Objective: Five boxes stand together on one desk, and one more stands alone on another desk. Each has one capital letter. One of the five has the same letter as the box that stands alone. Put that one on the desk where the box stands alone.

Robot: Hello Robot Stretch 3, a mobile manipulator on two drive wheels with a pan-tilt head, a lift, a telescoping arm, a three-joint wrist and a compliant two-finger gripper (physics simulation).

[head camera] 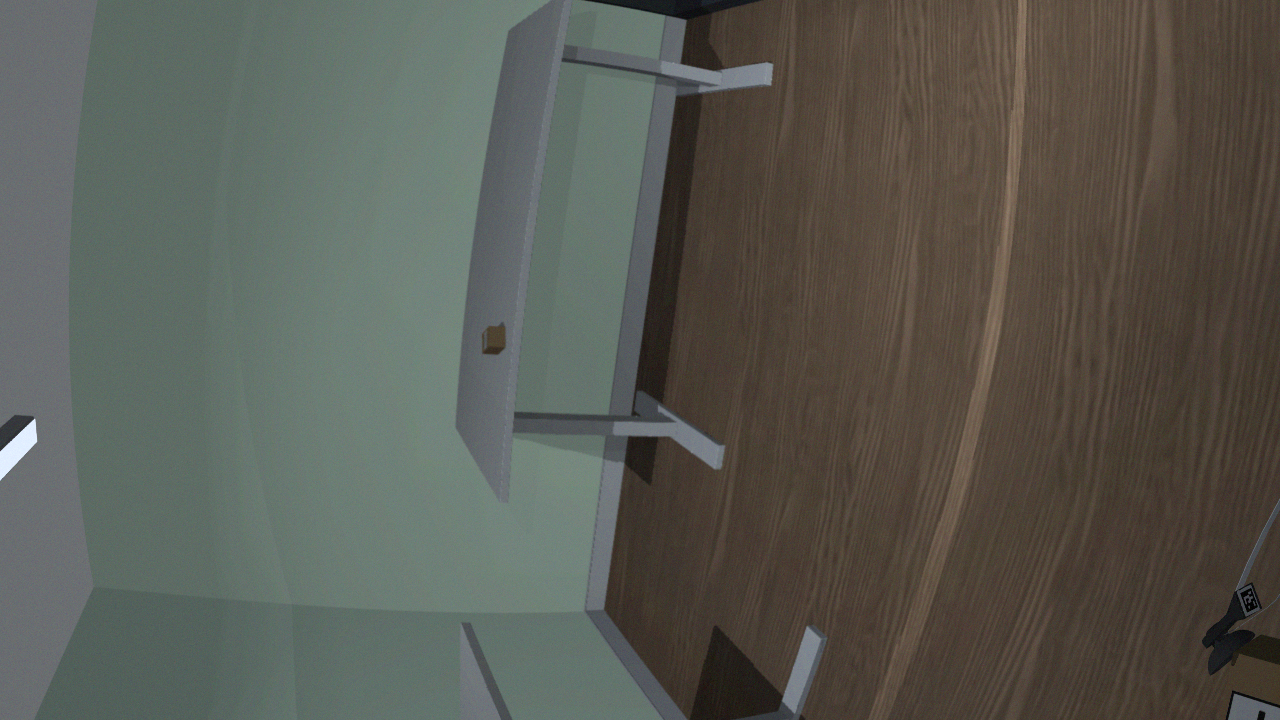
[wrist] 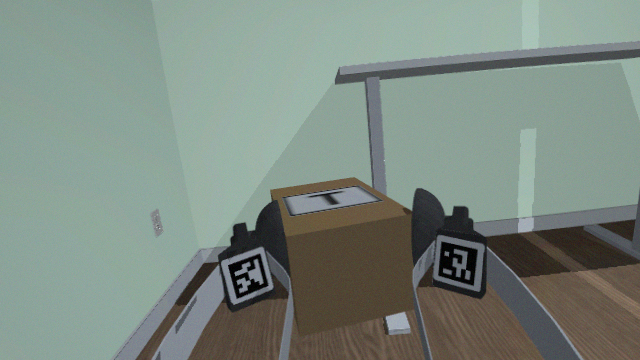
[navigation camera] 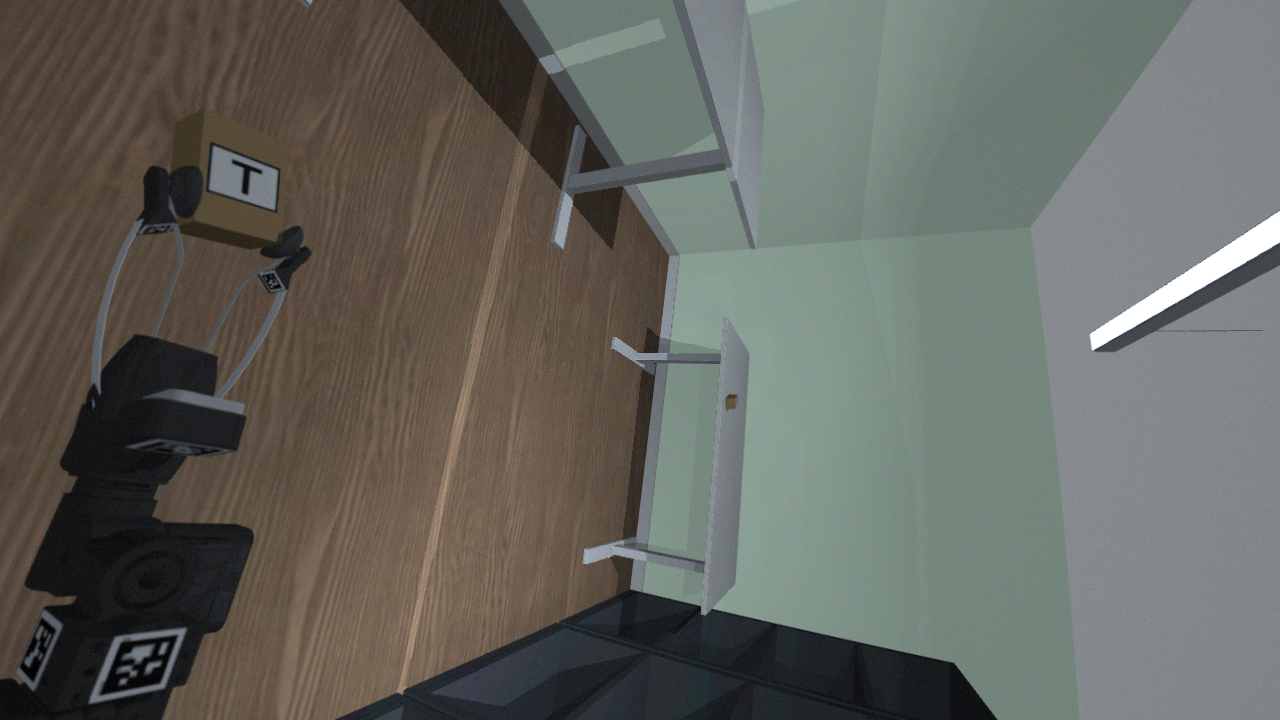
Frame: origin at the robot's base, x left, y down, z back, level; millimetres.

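Seen in the pictures: gripper, between the fingertips: (head camera: 1259, 703) (wrist: 349, 222) (navigation camera: 247, 199).
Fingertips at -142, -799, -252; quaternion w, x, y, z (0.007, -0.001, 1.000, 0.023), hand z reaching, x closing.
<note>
A point is followed by its place in that frame, as x, y, z.
A brown box with a black T on a white label (head camera: 1262, 671) @[-148, -811, -227] (navigation camera: 243, 179) @[-130, -811, -260] (wrist: 350, 270) @[-141, -790, -217] is held off the floor by my gripper (navigation camera: 234, 216) @[-142, -799, -252] (wrist: 349, 222) @[-142, -799, -252], which is shut on it with one dark fingertip on each side. In the head view part of the box and one finger show at the lower right corner. A small brown box (head camera: 494, 339) @[-2339, -753, -668] (navigation camera: 731, 402) @[-2340, -753, -668] stands alone on a grey-white desk (head camera: 514, 197) @[-2489, -720, -273] (navigation camera: 729, 492) @[-2664, -720, -211] along the green wall, near one end of the top. Its letter is too small to read. The five-box group does not show in these views.
Another grey-white desk (head camera: 478, 671) @[-1449, -950, -1176] (navigation camera: 738, 98) @[-1114, -950, -1436] (wrist: 490, 61) @[-584, -925, -1152] stands by the adjoining wall, close to the room corner; no boxes can be made out on it. A dark panelled structure (navigation camera: 662, 662) @[-2166, -591, 587] stands near the far end of the lone box's desk. Both desks have legs with protruding feet.
</note>
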